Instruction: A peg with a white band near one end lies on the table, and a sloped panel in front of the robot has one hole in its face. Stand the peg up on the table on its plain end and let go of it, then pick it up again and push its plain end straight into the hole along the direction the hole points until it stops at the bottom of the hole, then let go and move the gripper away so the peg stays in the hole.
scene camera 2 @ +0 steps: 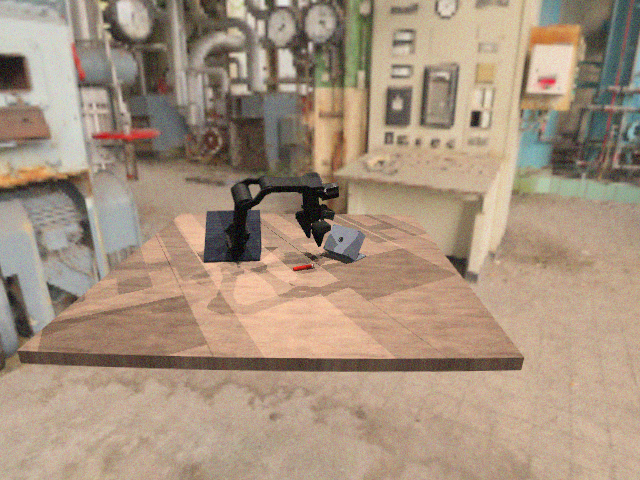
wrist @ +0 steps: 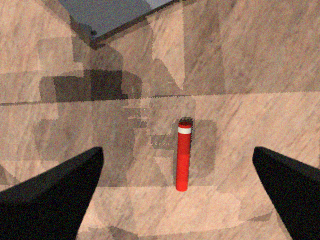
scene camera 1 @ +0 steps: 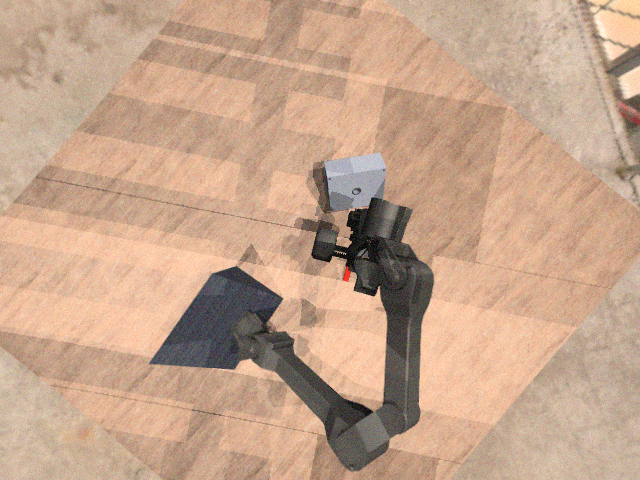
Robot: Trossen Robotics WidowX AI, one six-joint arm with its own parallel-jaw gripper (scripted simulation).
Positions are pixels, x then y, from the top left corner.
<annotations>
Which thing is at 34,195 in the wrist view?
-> My gripper.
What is my gripper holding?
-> Nothing.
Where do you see a grey sloped panel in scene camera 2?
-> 352,241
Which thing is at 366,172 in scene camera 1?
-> A grey sloped panel.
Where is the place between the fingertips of my gripper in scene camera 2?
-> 314,242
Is my gripper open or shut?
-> Open.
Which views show my gripper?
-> Scene camera 2, the wrist view and scene camera 1: all of them.
</annotations>
